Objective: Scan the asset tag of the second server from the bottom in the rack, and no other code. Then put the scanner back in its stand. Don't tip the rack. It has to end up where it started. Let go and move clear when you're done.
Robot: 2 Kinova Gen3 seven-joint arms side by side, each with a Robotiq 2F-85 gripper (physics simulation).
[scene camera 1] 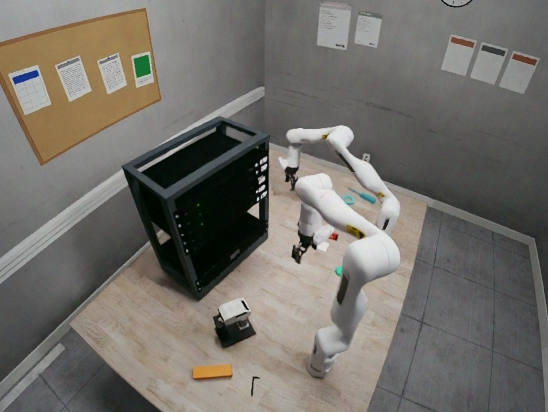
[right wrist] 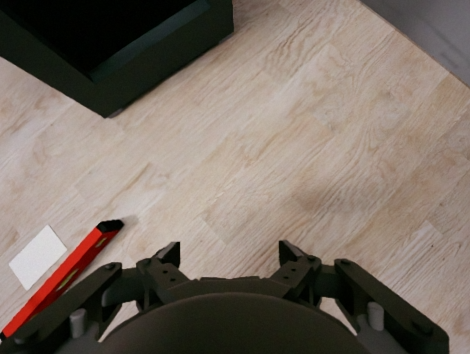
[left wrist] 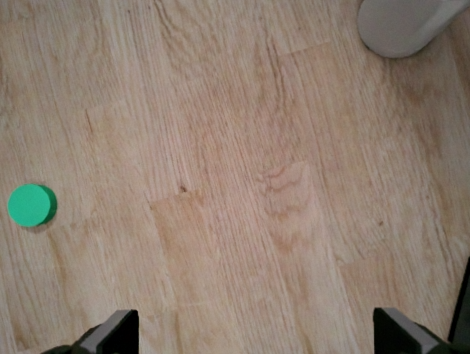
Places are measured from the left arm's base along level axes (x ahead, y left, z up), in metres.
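Where they show: left gripper, fingertip midpoint: (scene camera 1: 306, 255) (left wrist: 254, 335); right gripper, fingertip midpoint: (scene camera 1: 289, 186) (right wrist: 230, 252); left arm's base, origin of the base link: (scene camera 1: 318, 366) (left wrist: 396, 20).
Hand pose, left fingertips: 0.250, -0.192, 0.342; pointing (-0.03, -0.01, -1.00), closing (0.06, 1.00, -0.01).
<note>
Things, the pixels of their top centre, and the offset from my left fingertips, as dx, dy, dz.
- white scanner, middle of its top: (scene camera 1: 233, 307) +0.104, +0.285, -0.130
- green disc, middle of its top: (left wrist: 28, 205) (scene camera 1: 341, 270) -0.063, -0.262, -0.323
- red level, middle of its top: (right wrist: 51, 282) (scene camera 1: 318, 228) +0.176, -0.403, -0.302
- white card, middle of its top: (right wrist: 37, 257) (scene camera 1: 318, 244) +0.126, -0.344, -0.340
- teal screwdriver, middle of its top: (scene camera 1: 361, 192) +0.141, -0.860, -0.314
- teal ring, middle of its top: (scene camera 1: 348, 199) +0.183, -0.761, -0.327
- orange block, middle of its top: (scene camera 1: 212, 371) +0.044, +0.490, -0.307
- black hex key, middle of its top: (scene camera 1: 255, 386) -0.113, +0.416, -0.336
The dark rack (scene camera 1: 182, 192) (right wrist: 165, 65) stands upright on the table at the left of the scene view, with servers inside and small white labels at its right front post. The asset tags' text is too small to read. The white scanner (scene camera 1: 234, 310) rests in its black stand (scene camera 1: 230, 340) in front of the rack. My left gripper (scene camera 1: 297, 254) (left wrist: 254, 335) is open and empty, above the table to the right of the rack. My right gripper (scene camera 1: 292, 185) (right wrist: 230, 252) is open and empty, above the table beyond the rack's far end.
A green disc (scene camera 1: 339, 271) (left wrist: 31, 205), a red level (scene camera 1: 334, 236) (right wrist: 65, 277) and a white card (scene camera 1: 323, 247) (right wrist: 37, 257) lie near the arms. A teal screwdriver (scene camera 1: 367, 198) and teal ring (scene camera 1: 353, 200) lie farther back. An orange block (scene camera 1: 212, 372) and black hex key (scene camera 1: 253, 385) lie at the front.
</note>
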